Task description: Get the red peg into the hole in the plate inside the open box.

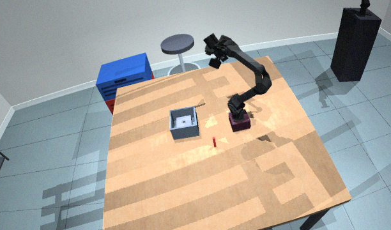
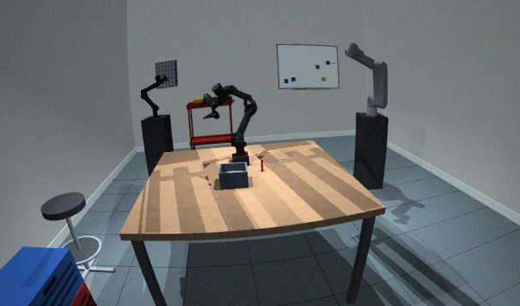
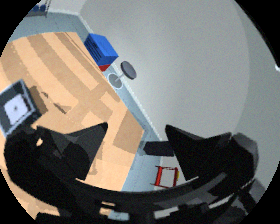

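Now: the red peg 7 cm ahead of my gripper tip, 39 cm to the left of it and 34 cm below it. Round my gripper tip: grey box (26 cm ahead, 23 cm to the left, 35 cm below).
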